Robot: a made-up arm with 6 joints. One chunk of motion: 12 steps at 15 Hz.
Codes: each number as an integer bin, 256 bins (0 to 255) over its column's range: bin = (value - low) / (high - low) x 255, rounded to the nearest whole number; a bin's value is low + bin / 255 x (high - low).
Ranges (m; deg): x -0.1..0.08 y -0.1..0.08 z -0.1..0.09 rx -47..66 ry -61..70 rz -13..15
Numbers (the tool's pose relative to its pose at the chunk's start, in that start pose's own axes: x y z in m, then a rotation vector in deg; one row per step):
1: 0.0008 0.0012 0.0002 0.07 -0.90 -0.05
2: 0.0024 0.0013 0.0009 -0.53 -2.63 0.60
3: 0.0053 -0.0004 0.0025 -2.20 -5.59 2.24
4: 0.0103 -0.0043 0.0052 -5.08 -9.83 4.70
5: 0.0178 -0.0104 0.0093 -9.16 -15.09 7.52
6: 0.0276 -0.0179 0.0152 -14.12 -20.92 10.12
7: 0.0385 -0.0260 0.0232 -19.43 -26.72 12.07
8: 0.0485 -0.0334 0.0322 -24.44 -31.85 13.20
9: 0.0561 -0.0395 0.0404 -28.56 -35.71 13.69
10: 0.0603 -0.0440 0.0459 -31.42 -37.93 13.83
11: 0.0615 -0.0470 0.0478 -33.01 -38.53 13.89
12: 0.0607 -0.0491 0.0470 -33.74 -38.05 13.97
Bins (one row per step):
1: 143 143 134 106 117 118
2: 145 144 135 105 114 124
3: 149 141 138 101 108 139
4: 156 136 141 95 100 161
5: 167 127 147 85 89 187
6: 181 116 155 74 78 211
7: 196 105 165 62 67 228
8: 210 94 177 51 57 239
9: 221 86 188 42 49 243
10: 227 79 196 35 45 244
11: 229 75 198 32 44 245
12: 228 72 197 30 45 246

